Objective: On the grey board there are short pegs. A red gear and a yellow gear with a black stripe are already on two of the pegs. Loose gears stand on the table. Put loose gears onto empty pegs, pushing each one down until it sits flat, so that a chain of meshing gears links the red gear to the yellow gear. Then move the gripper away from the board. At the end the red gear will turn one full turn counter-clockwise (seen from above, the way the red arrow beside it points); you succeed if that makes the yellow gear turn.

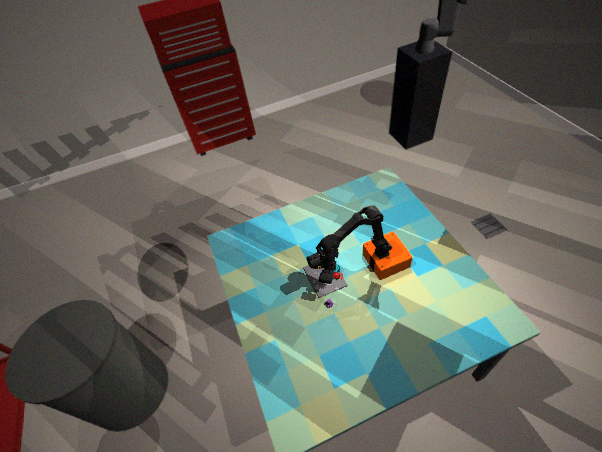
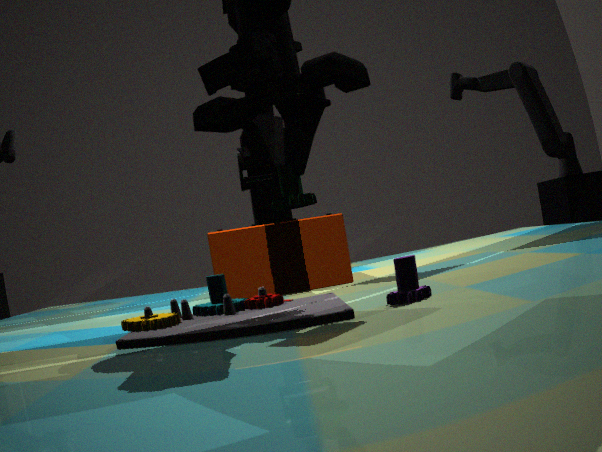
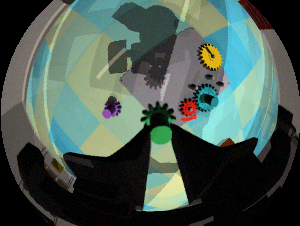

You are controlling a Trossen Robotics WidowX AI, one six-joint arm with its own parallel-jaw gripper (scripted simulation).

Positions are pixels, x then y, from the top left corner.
Labels:
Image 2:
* my gripper: 289,177
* green gear: 291,188, held by my gripper

